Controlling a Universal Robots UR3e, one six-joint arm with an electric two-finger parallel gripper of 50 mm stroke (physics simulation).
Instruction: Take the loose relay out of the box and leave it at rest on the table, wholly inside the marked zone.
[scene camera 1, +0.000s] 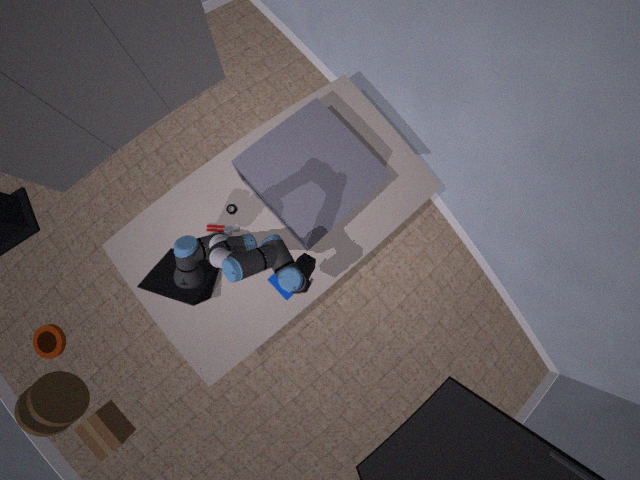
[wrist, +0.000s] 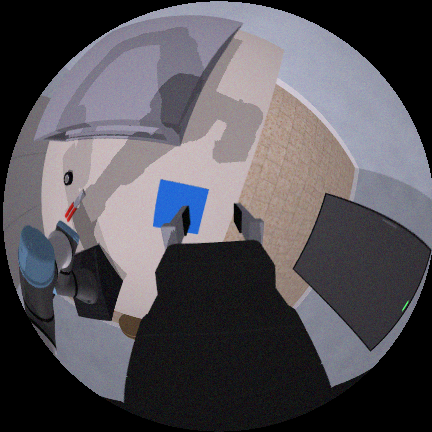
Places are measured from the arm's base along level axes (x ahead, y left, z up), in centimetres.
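Pixels of known places: gripper, fingertip midpoint: (wrist: 211, 213); arm's base at its link origin: (scene camera 1: 189, 277) (wrist: 87, 286).
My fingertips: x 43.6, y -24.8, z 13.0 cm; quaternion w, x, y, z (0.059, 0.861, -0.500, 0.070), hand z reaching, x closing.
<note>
For each thing: its top centre in the pictures, then the offset to it from my fingertips. Level surfaces: height alone.
- blue marked zone at its top centre: (wrist: 179, 207) (scene camera 1: 287, 280) dy +1.3, dx -7.2, dz -24.7 cm
- table at its surface level: dz -24.8 cm
- large grey box at its top centre: (scene camera 1: 313, 166) dy +39.1, dx +27.9, dz -4.5 cm
- red-handled tool at its top centre: (wrist: 72, 206) (scene camera 1: 222, 228) dy +39.3, dx -22.1, dz -23.7 cm
- small black ring at its top centre: (wrist: 66, 178) (scene camera 1: 231, 208) dy +45.7, dx -13.6, dz -22.9 cm
The blue marked zone (scene camera 1: 276, 283) (wrist: 170, 200) lies flat on the table (scene camera 1: 206, 335) (wrist: 130, 205), with the arm's wrist over part of it in the scene view. The large grey box (scene camera 1: 289, 149) (wrist: 115, 75) stands farther along the table; its open side shows as a narrow, steeply angled strip in the wrist view, and its inside is mostly hidden. The relay does not show in either view. My gripper (wrist: 211, 213) is open and empty, above the table near its long edge, close beside the zone and outside the box. Its fingertips are hidden in the scene view.
A red-handled tool (scene camera 1: 215, 227) (wrist: 70, 211) and a small black ring (scene camera 1: 227, 208) (wrist: 65, 178) lie on the table between the arm's base and the box. A dark cabinet (scene camera 1: 465, 434) (wrist: 360, 265) stands off the table's long side.
</note>
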